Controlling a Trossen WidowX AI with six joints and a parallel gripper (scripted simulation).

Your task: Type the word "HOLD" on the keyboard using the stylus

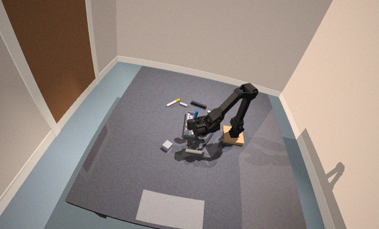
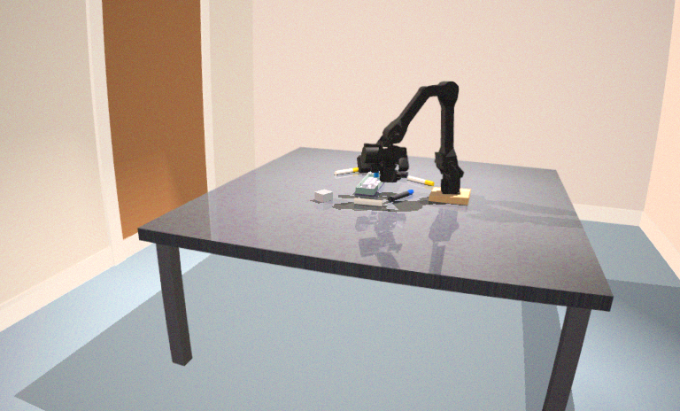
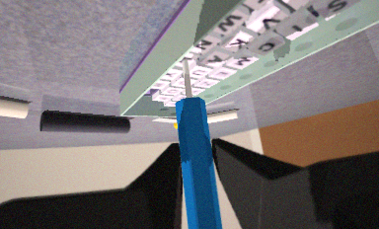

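Now: the blue-capped dark pen 11 cm behind my gripper tip, 8 cm to the left of it and 6 cm below it. Round my gripper tip: thin grey tip (5 cm below); then blue stylus (1 cm below); then white stick (1 cm ahead, 21 cm to the left, 6 cm below).
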